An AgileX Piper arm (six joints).
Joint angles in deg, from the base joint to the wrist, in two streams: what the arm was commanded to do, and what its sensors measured. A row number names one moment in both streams.
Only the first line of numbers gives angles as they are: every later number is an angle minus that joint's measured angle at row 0.
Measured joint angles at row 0:
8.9 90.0 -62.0 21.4 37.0 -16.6
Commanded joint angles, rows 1 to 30:
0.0 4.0 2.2 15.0 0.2 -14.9
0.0 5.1 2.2 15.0 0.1 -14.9
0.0 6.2 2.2 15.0 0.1 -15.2
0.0 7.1 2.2 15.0 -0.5 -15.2
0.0 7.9 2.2 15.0 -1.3 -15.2
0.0 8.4 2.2 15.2 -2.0 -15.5
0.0 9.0 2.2 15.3 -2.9 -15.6
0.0 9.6 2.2 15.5 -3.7 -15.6
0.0 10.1 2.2 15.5 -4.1 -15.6
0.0 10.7 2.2 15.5 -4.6 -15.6
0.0 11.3 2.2 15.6 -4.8 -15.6
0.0 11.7 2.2 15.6 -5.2 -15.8
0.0 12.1 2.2 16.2 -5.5 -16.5
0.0 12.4 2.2 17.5 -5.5 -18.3
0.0 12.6 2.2 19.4 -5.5 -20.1
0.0 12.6 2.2 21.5 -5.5 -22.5
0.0 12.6 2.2 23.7 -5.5 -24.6
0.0 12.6 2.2 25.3 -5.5 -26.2
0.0 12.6 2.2 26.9 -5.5 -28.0
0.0 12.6 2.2 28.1 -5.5 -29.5
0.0 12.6 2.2 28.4 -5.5 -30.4
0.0 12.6 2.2 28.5 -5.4 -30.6
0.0 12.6 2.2 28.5 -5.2 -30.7
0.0 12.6 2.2 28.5 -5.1 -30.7
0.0 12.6 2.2 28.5 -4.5 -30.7
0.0 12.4 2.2 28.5 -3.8 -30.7
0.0 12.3 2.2 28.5 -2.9 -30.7
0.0 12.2 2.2 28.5 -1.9 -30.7
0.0 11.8 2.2 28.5 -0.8 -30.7
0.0 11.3 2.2 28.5 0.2 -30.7
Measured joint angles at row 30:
0.0 12.6 2.1 28.1 -3.3 -29.8
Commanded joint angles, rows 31 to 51:
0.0 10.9 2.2 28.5 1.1 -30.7
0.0 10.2 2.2 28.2 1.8 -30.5
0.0 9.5 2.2 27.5 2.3 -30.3
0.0 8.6 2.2 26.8 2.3 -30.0
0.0 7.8 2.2 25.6 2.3 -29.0
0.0 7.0 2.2 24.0 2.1 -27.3
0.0 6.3 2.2 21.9 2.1 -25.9
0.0 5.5 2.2 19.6 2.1 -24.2
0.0 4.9 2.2 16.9 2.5 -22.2
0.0 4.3 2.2 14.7 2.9 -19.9
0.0 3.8 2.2 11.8 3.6 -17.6
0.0 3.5 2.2 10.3 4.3 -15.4
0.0 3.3 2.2 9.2 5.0 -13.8
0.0 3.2 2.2 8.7 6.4 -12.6
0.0 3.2 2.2 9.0 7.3 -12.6
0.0 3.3 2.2 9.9 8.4 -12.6
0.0 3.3 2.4 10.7 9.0 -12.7
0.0 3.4 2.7 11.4 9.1 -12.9
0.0 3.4 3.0 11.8 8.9 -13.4
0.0 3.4 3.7 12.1 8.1 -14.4
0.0 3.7 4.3 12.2 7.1 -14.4
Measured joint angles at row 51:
0.0 3.8 2.7 11.5 7.8 -13.6
